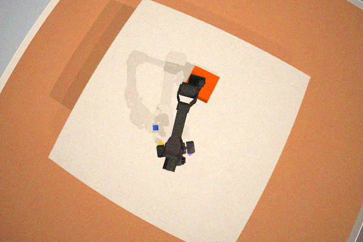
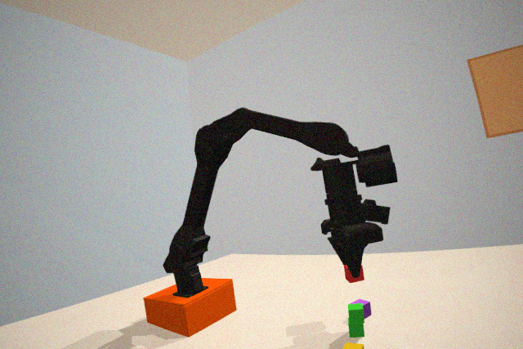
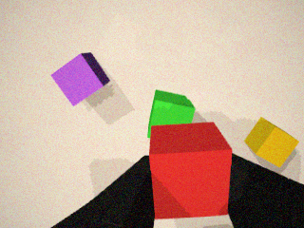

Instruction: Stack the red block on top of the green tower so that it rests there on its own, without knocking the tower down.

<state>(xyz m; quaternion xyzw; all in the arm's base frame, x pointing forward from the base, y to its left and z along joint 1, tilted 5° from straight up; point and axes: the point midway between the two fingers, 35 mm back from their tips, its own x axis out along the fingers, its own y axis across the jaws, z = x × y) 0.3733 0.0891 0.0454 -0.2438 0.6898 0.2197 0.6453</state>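
Now: gripper tip 80 mm above the green block. From my gripper tip the other things lie so: red block right at my gripper tip; then yellow block 20 mm ahead, 100 mm to the right, 100 mm below; then blue block 40 mm behind, 170 mm to the right, 100 mm below.
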